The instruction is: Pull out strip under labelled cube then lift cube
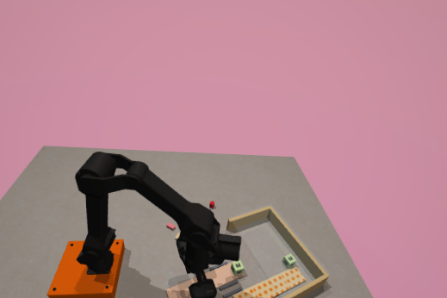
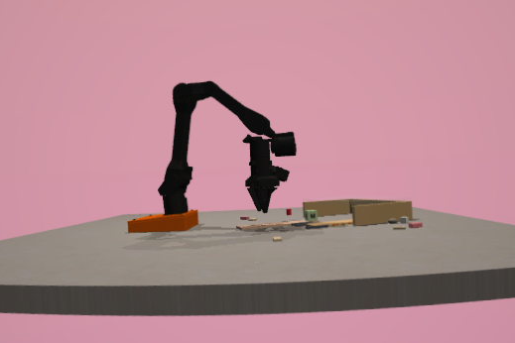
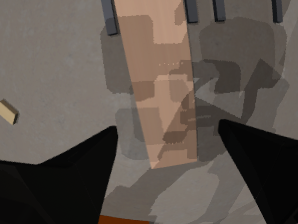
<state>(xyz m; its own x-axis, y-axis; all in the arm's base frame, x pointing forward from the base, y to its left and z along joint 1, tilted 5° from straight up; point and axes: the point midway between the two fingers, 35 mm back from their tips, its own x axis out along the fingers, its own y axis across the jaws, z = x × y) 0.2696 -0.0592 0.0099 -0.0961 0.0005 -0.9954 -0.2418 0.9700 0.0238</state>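
The plain peach strip lies 4 cm ahead of my gripper tip, 1 cm to the left of it and 4 cm below it. The rest, counted from my gripper tip: small red block (9 cm ahead, 33 cm to the left, 3 cm below).
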